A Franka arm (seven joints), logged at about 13 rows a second.
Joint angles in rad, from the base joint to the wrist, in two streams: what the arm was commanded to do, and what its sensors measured. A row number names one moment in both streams.
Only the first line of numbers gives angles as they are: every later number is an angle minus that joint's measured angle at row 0.
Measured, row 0:
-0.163 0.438 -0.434 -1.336 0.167 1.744 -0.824
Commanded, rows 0 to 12:
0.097 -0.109 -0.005 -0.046 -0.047 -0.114 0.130
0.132 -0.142 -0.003 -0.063 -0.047 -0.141 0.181
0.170 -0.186 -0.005 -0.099 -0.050 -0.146 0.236
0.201 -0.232 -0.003 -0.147 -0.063 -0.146 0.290
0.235 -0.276 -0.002 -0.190 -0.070 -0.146 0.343
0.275 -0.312 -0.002 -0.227 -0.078 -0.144 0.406
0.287 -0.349 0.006 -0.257 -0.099 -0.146 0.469
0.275 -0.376 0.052 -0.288 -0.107 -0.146 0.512
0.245 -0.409 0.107 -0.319 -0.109 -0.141 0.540
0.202 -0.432 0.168 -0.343 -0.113 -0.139 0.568
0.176 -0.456 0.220 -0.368 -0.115 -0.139 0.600
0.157 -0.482 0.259 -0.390 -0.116 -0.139 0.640
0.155 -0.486 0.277 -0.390 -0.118 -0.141 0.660
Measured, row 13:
0.185 -0.423 0.222 -0.329 -0.100 -0.152 0.609
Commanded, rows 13 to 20:
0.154 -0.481 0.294 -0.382 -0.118 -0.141 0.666
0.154 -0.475 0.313 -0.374 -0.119 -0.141 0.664
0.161 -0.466 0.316 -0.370 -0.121 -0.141 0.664
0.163 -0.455 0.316 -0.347 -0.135 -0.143 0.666
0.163 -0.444 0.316 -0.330 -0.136 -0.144 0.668
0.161 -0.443 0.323 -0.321 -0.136 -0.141 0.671
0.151 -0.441 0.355 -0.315 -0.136 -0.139 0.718
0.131 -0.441 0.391 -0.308 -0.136 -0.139 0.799
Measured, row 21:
0.162 -0.449 0.331 -0.339 -0.121 -0.140 0.699
